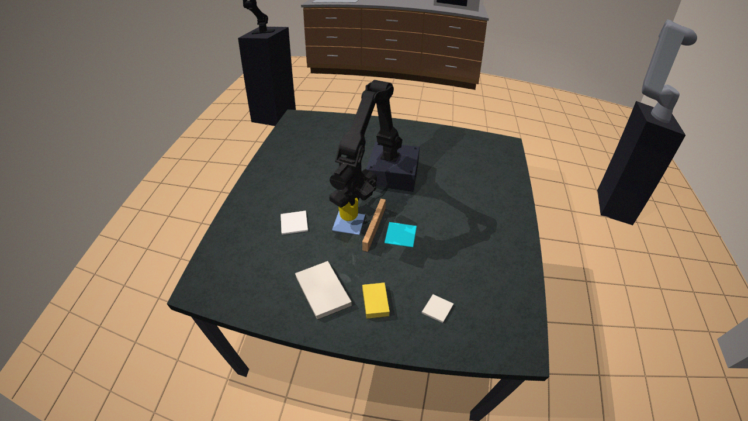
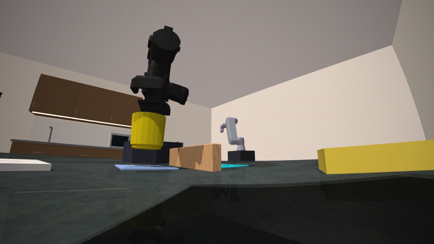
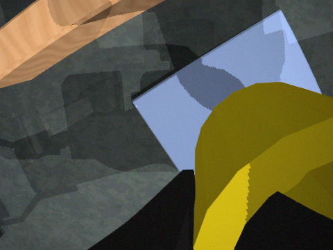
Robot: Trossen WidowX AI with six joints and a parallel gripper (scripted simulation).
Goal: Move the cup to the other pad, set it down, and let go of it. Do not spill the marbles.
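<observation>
My gripper tip is 40 mm short of the red marble, 10 mm to the left of it and 20 mm above it. The rest, counted from my gripper tip: yellow cup (20 mm ahead, 10 mm to the right); then light blue pad (30 mm ahead, 10 mm to the right, 80 mm below); then wooden block (20 mm ahead, 90 mm to the left, 60 mm below).
</observation>
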